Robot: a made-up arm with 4 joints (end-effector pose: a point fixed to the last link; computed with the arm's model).
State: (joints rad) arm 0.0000 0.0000 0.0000 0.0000
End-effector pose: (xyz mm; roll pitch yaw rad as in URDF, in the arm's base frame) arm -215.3 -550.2 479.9 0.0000 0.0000 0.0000
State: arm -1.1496 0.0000 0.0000 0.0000
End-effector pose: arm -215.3 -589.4 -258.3 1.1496 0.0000 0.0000
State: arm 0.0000 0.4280 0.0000 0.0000
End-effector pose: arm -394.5 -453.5 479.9 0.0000 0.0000 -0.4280
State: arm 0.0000 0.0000 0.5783 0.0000
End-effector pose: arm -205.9 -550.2 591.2 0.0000 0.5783 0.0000
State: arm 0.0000 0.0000 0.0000 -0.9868
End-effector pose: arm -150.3 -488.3 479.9 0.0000 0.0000 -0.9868
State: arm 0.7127 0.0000 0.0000 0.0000
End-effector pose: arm -215.3 -155.1 742.4 -0.7127 0.0000 0.0000
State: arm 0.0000 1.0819 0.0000 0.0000
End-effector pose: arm -551.5 -188.5 479.9 0.0000 0.0000 -1.0819
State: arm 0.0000 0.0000 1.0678 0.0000
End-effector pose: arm -151.0 -550.2 668.5 0.0000 1.0678 0.0000
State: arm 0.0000 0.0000 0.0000 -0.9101
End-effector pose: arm -157.2 -490.5 479.9 0.0000 0.0000 -0.9101
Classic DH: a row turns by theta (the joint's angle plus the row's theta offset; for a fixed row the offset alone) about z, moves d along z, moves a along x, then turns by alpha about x. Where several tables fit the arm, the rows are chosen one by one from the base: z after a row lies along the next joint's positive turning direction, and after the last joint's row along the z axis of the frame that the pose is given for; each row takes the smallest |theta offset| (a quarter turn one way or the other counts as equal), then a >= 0, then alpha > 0; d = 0 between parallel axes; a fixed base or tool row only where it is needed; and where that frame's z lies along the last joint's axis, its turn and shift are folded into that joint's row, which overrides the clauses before.
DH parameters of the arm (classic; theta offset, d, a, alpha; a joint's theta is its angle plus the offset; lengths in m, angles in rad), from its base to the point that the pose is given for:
base (fixed): -1.5708 0.0805 0 1.5708
joint 1: 0 0.0824 0.0895 1.5708
joint 2: -1.5708 -0.4393 0.0588 1.5708
joint 3: 0 -0.4902 -0.1016 1.5708
joint 4: -0.3164 0 -0.0948 0
tool (fixed): 0.3164 -0.0399 0 0

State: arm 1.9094 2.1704 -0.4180 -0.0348
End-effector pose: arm -404.2 223.7 -264.0 2.4139 -0.5919 2.2859
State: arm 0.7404 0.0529 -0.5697 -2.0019
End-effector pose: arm -55.7 -117.9 710.7 0.8389 -0.4479 -2.0299
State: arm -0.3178 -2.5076 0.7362 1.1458
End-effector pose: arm 322.5 129.8 671.6 0.4022 0.4509 -2.6323
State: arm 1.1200 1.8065 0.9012 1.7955
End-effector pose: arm -641.3 488.8 220.6 -0.2491 -0.1607 0.1185
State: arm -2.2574 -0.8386 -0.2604 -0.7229
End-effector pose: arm 170.9 -14.7 -473.0 2.4364 0.0477 -0.2124
